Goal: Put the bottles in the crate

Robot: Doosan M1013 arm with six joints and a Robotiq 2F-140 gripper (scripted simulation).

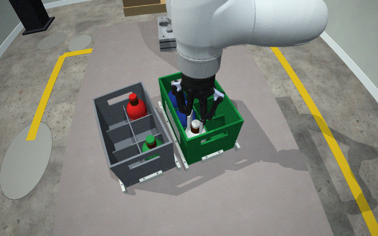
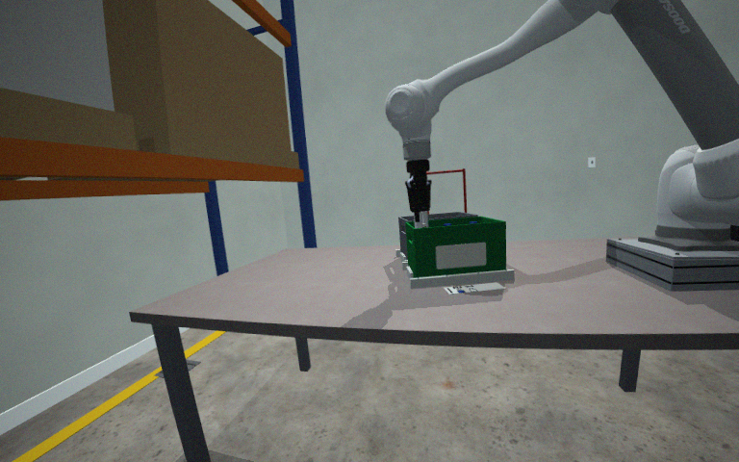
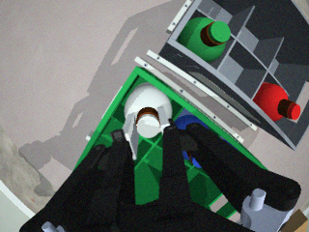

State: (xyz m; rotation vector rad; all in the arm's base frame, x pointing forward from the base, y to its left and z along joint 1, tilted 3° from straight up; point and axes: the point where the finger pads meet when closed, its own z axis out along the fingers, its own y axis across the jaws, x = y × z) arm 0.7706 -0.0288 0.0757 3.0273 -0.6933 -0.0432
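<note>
My gripper is now 8 cm above the white-label bottle. The rest, counted from my hand: green crate (10 cm behind, 2 cm to the left, 10 cm below); then grey crate (4 cm behind, 20 cm to the right, 10 cm below); then green bottle (3 cm ahead, 14 cm to the right, 9 cm below).
</note>
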